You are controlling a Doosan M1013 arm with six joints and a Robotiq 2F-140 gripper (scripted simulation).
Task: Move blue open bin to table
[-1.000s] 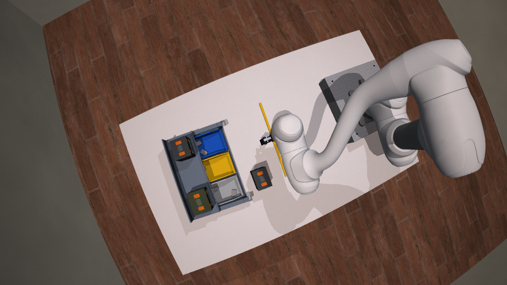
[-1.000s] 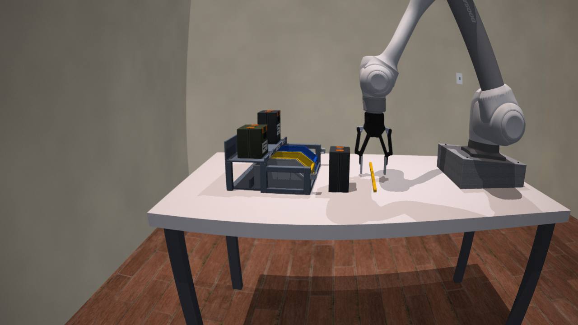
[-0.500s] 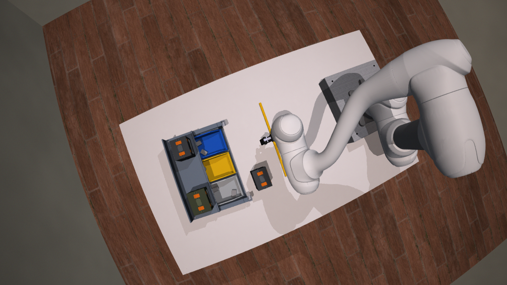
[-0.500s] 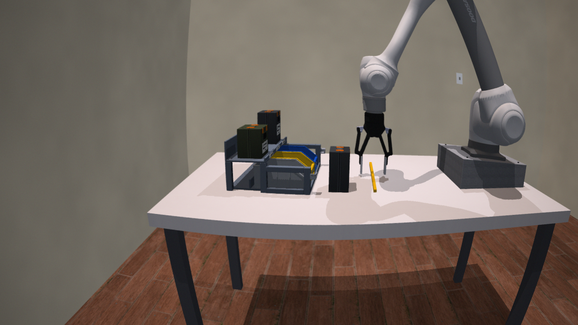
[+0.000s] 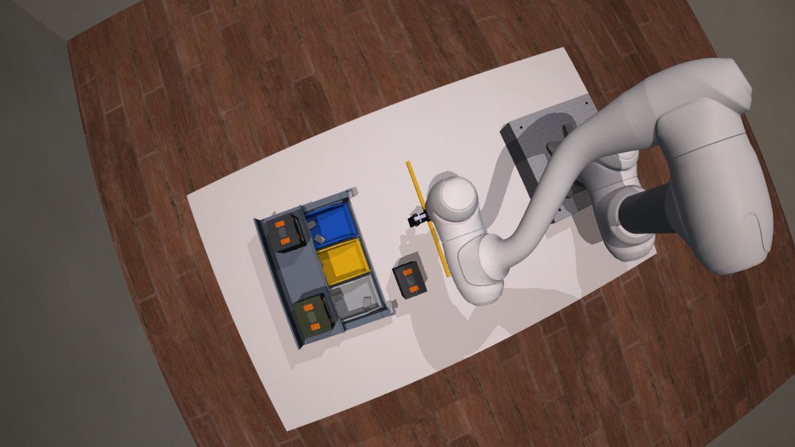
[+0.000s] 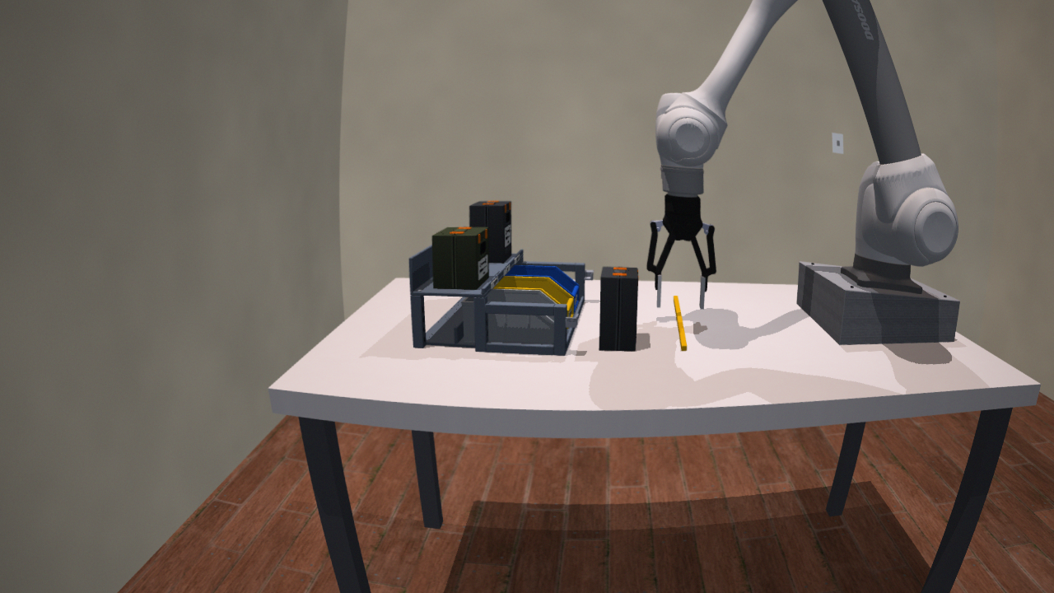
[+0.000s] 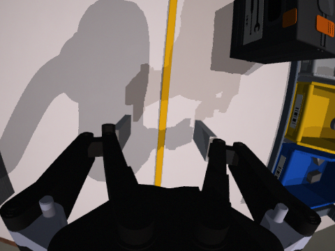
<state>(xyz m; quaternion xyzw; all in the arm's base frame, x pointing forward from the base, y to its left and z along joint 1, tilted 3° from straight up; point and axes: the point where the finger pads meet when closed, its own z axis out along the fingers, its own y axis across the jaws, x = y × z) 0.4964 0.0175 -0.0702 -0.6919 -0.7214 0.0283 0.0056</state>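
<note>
The yellow bar is 5 cm below my hand. Also, from my hand: blue open bin 31 cm ahead, 6 cm to the right, 2 cm below; yellow bin 30 cm ahead, 5 cm to the left, 2 cm below; black box 16 cm to the left, 12 cm ahead, 1 cm above.
</note>
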